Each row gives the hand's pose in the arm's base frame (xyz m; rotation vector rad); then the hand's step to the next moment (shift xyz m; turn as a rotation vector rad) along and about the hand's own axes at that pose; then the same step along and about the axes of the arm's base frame.
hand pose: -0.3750 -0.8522 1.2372 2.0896 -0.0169 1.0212
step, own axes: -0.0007 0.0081 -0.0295 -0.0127 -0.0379 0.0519
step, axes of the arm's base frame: -0.0226 0.0137 0.0154 0.0382 -0.0122 -0.0518
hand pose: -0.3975 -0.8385 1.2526 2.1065 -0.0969 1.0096
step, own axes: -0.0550 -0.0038 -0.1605 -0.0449 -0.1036 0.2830
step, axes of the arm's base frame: -0.1370 0.0980 0.0205 0.1863 -0.1317 -0.2020
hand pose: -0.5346 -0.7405 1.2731 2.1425 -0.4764 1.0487
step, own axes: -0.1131 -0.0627 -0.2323 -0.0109 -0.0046 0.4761
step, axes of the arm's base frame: -0.1574 0.2137 -0.0163 0.2534 -0.3403 -0.2163
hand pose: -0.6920 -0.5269 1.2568 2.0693 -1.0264 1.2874
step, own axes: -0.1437 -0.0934 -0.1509 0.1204 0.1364 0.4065
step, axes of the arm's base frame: -0.0441 0.2142 -0.0657 0.1389 -0.4181 -0.0653
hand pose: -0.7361 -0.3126 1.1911 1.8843 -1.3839 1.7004
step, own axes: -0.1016 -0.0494 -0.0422 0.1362 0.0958 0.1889
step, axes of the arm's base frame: 0.0242 0.1034 -0.0572 0.0293 -0.2486 0.0270
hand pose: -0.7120 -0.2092 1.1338 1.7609 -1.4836 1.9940
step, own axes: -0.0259 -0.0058 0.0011 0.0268 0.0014 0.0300
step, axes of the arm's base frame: 0.0129 0.0152 -0.0175 0.0116 -0.0349 0.0165
